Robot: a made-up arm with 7 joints.
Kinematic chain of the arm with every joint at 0, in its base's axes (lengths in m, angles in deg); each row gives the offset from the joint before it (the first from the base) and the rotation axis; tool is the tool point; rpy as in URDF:
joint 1: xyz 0 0 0 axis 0.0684 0.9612 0.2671
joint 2: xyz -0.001 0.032 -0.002 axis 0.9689 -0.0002 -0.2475
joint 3: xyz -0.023 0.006 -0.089 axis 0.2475 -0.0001 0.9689
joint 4: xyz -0.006 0 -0.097 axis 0.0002 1 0
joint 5: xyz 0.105 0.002 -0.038 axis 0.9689 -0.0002 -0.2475
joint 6: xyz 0.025 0 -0.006 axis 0.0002 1 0
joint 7: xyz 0.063 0 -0.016 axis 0.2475 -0.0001 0.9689
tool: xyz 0 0 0 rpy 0 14.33 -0.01
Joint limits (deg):
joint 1: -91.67..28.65
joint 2: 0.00..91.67
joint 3: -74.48..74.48
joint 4: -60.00..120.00
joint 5: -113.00..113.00
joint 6: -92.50..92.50
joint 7: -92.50..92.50
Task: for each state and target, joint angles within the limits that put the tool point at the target. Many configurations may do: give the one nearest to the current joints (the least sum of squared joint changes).
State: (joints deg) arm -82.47 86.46 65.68 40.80 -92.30 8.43 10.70
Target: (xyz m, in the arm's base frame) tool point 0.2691 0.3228 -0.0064
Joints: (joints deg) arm -77.07 55.92 65.30 72.99 -91.50 3.43 10.70
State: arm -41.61 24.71 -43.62 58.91 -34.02 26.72 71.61
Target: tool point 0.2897 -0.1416 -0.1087
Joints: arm -65.53 6.00 -41.48 23.76 -36.21 19.30 71.61
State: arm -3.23 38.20 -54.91 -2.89 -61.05 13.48 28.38
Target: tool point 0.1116 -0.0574 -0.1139
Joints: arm -15.44 29.35 -47.88 -43.06 -61.87 5.03 28.38
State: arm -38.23 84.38 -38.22 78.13 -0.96 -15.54 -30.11
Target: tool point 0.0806 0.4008 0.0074
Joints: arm -31.46 91.67 -38.22 97.37 -0.51 -40.28 -30.11
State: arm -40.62 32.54 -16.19 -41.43 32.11 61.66 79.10
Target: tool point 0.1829 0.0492 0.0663
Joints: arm -55.49 38.05 -7.74 -53.56 36.00 58.07 79.10
